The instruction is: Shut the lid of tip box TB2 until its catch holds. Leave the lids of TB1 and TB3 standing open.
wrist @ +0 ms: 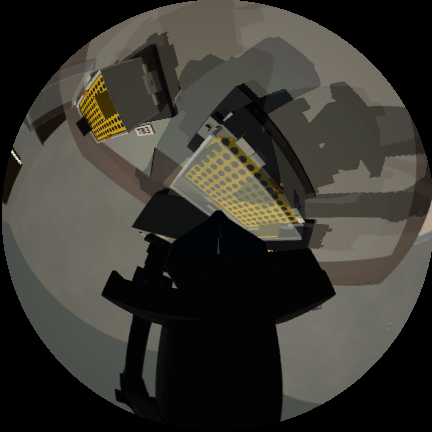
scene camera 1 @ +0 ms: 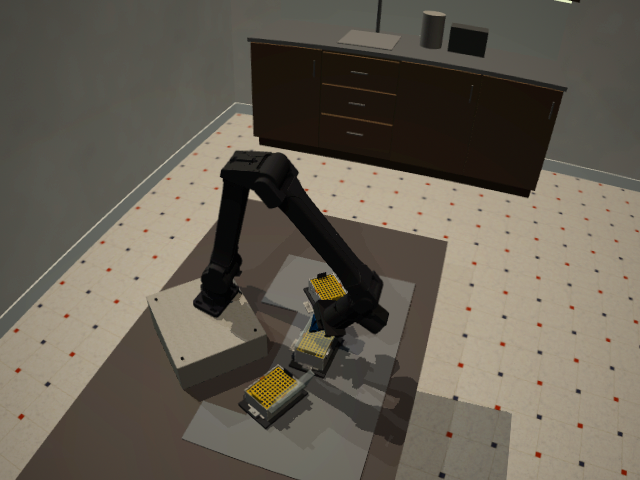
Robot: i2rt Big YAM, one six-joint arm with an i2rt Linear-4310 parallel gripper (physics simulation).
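Places are measured from the arm's base along level axes (x ahead, y left, z up), in metres.
Where they show: gripper, fingertip midpoint: (wrist: 217,215) (scene camera 1: 311,331); arm's base, origin of the base link: (wrist: 165,242) (scene camera 1: 216,297).
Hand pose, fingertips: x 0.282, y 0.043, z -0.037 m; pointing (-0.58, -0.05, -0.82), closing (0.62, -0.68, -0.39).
Observation:
Each offset is from my fingertips to the top centre of the thing. "spot": to the spot under its first point. Level surfaces: height alone.
The middle tip box, taken as TB2 @(spot: 0.033 m down, 0.033 m ahead, 0.061 m right) (scene camera 1: 311,358) (wrist: 250,206), has its clear lid @(spot: 0.003 m down, 0.031 m ahead, 0.022 m right) (scene camera 1: 317,341) (wrist: 186,184) down over the yellow rack. Whether the catch holds cannot be told. My gripper (scene camera 1: 313,328) (wrist: 217,215) is shut and empty, pointing down, with its tips at or just above the lid's edge; contact is unclear. TB3 @(0.005 m down, 0.038 m back, 0.201 m left) (scene camera 1: 326,285) (wrist: 107,107), labelled in the wrist view, has its yellow rack uncovered and its clear lid (wrist: 50,82) open. The near box, taken as TB1 @(0.005 m down, 0.010 m back, 0.200 m right) (scene camera 1: 269,388), has its clear lid (scene camera 1: 306,378) standing open; my gripper hides that box in the wrist view.
The boxes stand on a grey mat @(0.080 m down) (scene camera 1: 330,439) over a brown area (scene camera 1: 103,423). The arm's pale base block (scene camera 1: 222,356) is left of them. TB3 and TB1 stand close on either side of the middle box. A dark cabinet (scene camera 1: 356,116) stands far behind.

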